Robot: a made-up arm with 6 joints. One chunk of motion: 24 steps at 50 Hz.
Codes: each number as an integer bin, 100 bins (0 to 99) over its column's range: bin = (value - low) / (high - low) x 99, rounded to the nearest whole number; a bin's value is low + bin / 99 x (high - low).
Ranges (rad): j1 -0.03..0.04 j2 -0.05..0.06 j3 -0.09..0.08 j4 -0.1..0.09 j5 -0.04..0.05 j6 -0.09..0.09
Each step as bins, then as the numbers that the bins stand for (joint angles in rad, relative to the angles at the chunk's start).
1 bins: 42 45 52 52 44 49
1 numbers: -0.0003 0.0000 -0.0007 -0.0002 0.0000 -0.0009
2 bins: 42 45 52 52 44 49
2 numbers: -0.0003 0.0000 -0.0007 -0.0002 0.0000 -0.0009
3 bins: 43 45 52 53 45 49
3 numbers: 0.0004 0.0000 -0.0007 0.0017 0.0009 -0.0009
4 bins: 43 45 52 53 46 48
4 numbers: 0.0004 0.0000 -0.0007 0.0017 0.0018 -0.0027
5 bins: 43 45 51 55 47 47
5 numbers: 0.0004 0.0000 -0.0024 0.0056 0.0027 -0.0045
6 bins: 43 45 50 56 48 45
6 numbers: 0.0004 0.0000 -0.0041 0.0075 0.0036 -0.0082
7 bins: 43 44 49 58 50 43
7 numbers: 0.0004 -0.0011 -0.0059 0.0113 0.0055 -0.0118
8 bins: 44 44 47 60 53 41
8 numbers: 0.0011 -0.0011 -0.0093 0.0152 0.0082 -0.0155
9 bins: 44 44 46 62 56 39
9 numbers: 0.0011 -0.0011 -0.0110 0.0190 0.0109 -0.0191
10 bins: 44 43 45 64 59 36
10 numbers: 0.0011 -0.0022 -0.0127 0.0228 0.0136 -0.0245
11 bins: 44 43 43 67 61 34
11 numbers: 0.0011 -0.0022 -0.0162 0.0286 0.0155 -0.0282
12 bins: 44 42 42 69 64 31
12 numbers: 0.0011 -0.0033 -0.0179 0.0324 0.0182 -0.0336
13 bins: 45 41 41 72 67 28
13 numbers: 0.0018 -0.0044 -0.0196 0.0382 0.0209 -0.0391
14 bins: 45 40 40 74 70 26
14 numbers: 0.0018 -0.0056 -0.0213 0.0420 0.0236 -0.0427
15 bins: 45 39 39 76 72 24
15 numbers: 0.0018 -0.0067 -0.0230 0.0459 0.0255 -0.0464
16 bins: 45 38 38 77 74 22
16 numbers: 0.0018 -0.0078 -0.0247 0.0478 0.0273 -0.0500
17 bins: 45 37 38 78 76 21
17 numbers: 0.0018 -0.0089 -0.0247 0.0497 0.0291 -0.0518
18 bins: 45 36 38 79 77 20
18 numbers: 0.0018 -0.0100 -0.0247 0.0516 0.0300 -0.0536
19 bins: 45 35 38 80 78 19
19 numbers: 0.0018 -0.0111 -0.0247 0.0535 0.0309 -0.0555
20 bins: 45 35 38 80 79 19
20 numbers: 0.0018 -0.0111 -0.0247 0.0535 0.0318 -0.0555
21 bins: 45 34 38 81 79 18
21 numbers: 0.0018 -0.0122 -0.0247 0.0555 0.0318 -0.0573
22 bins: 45 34 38 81 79 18
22 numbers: 0.0018 -0.0122 -0.0247 0.0555 0.0318 -0.0573
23 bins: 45 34 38 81 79 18
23 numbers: 0.0018 -0.0122 -0.0247 0.0555 0.0318 -0.0573
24 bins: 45 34 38 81 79 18
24 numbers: 0.0018 -0.0122 -0.0247 0.0555 0.0318 -0.0573
